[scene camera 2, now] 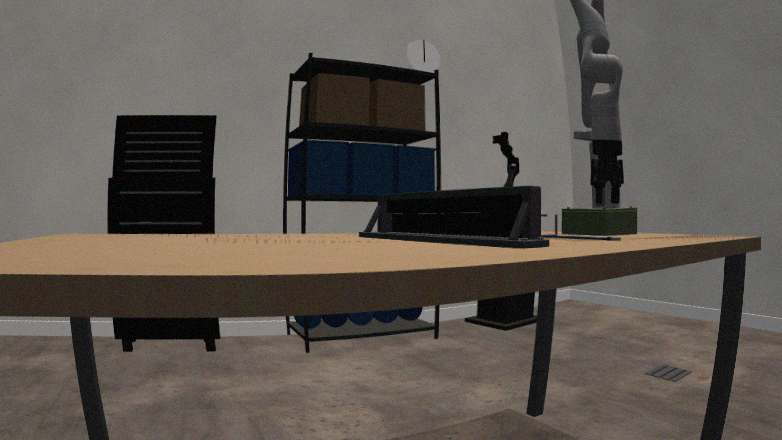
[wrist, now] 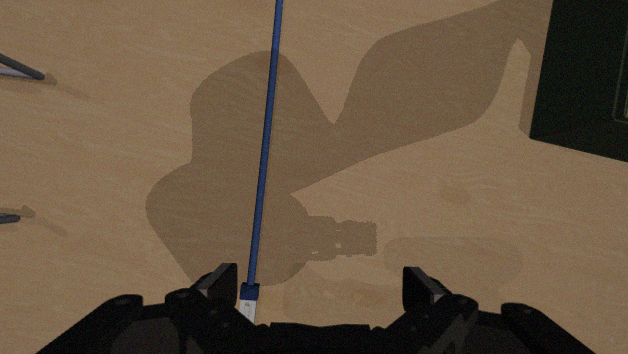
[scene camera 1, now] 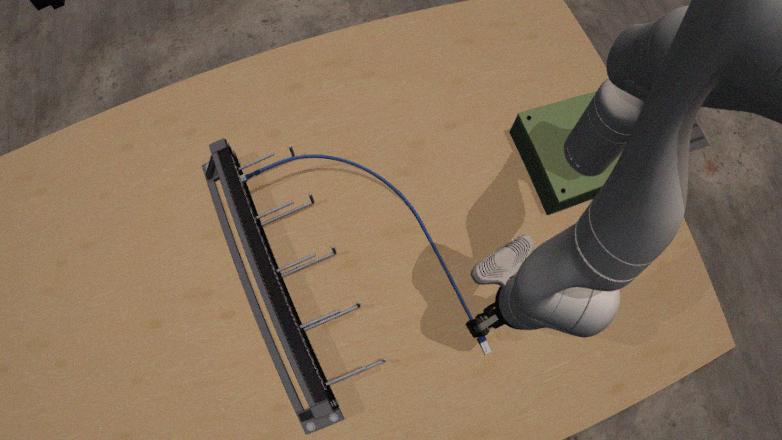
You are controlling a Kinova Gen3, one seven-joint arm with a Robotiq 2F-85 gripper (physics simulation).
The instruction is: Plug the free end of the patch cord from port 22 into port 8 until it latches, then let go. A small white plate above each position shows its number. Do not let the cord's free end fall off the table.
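Seen in the pictures: gripper, fingertip midpoint: (scene camera 2: 608,204) (wrist: 319,283); arm's base, link origin: (scene camera 2: 606,208) (scene camera 1: 587,152).
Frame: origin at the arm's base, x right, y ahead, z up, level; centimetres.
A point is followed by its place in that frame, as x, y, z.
Observation:
The blue patch cord (scene camera 1: 409,203) {7.0, 32.4, -6.8} (wrist: 266,145) {-8.7, 31.8, -7.1} curves from a plugged end near the top of the patch panel (scene camera 1: 271,276) {2.8, 58.5, 2.1} (scene camera 2: 459,190) {-1.4, 61.1, 2.1} across the table. Its free end is a white plug (scene camera 1: 485,346) {-21.2, 32.0, -6.8} (wrist: 247,310) {-20.9, 31.8, -6.7} with a blue boot, partly hidden behind my gripper in the wrist view. My gripper (scene camera 1: 477,326) (scene camera 2: 607,201) {-16.6, 27.6, 0.1} (wrist: 319,283) {-16.6, 27.6, 0.1} is open and empty, pointing down above the table. In the wrist view the boot shows between the fingertips, close to the left one. The numbers and port 8 cannot be read in these views.
Grey cable-guide rods (scene camera 1: 333,317) {-5.7, 52.6, -6.0} stick out from the panel's front toward the cord. A green base block (scene camera 1: 533,158) {4.0, 9.0, -2.7} (scene camera 2: 599,221) {-3.3, 9.9, -3.9} (wrist: 575,90) {-2.7, 9.9, -4.1} stands under the arm. The wooden table (scene camera 1: 136,218) {27.6, 81.2, -7.7} (scene camera 2: 218,257) {-15.6, 110.1, -7.7} has its near right edge beyond the plug. Shelves (scene camera 2: 363,132) stand behind.

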